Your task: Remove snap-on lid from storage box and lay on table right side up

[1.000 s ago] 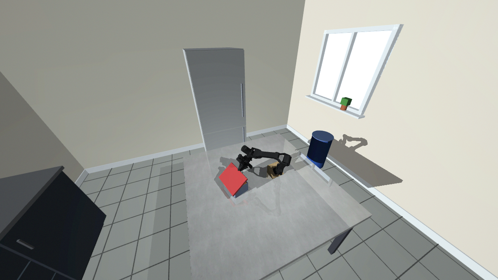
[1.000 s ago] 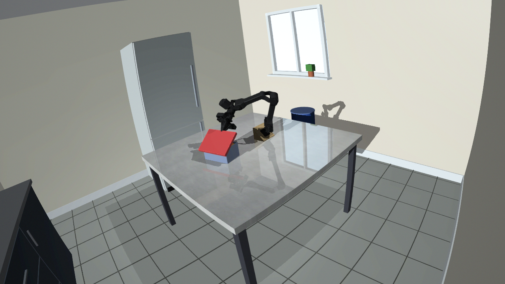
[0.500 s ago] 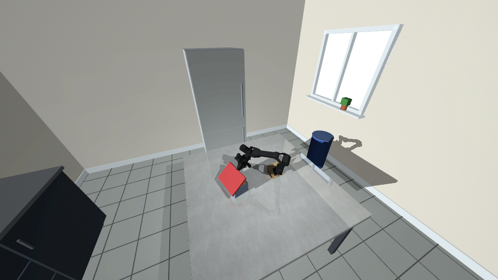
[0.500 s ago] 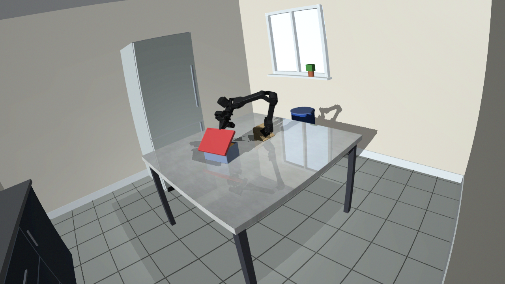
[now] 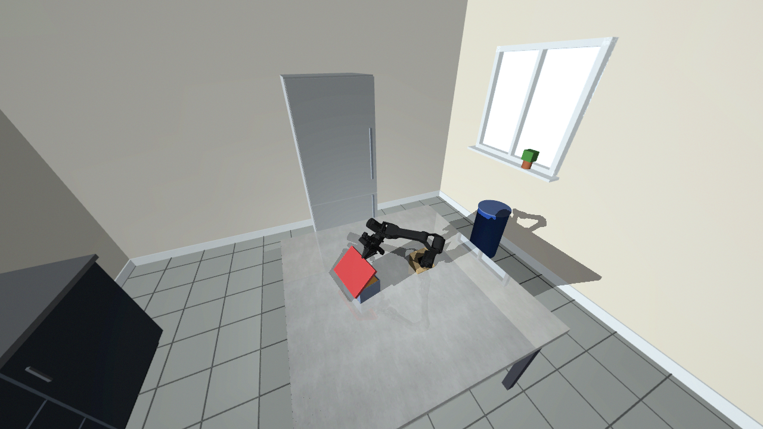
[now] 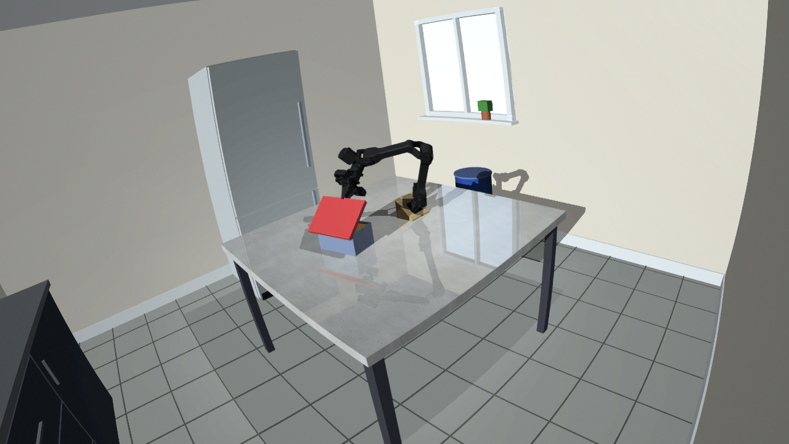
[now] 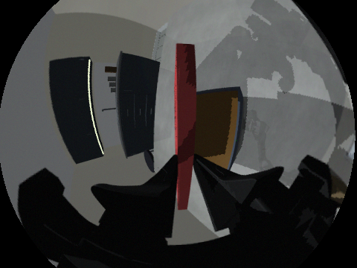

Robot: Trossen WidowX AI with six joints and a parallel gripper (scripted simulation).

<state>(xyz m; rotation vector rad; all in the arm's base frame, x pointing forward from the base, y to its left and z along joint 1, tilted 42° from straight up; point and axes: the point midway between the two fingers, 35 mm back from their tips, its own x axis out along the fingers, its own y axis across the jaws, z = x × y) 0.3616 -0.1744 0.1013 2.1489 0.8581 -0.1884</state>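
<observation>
The red lid is 60 mm ahead of my gripper tip, 10 mm to the left of it and 50 mm below it. Round my gripper tip: blue-grey storage box 30 mm ahead, 160 mm below.
</observation>
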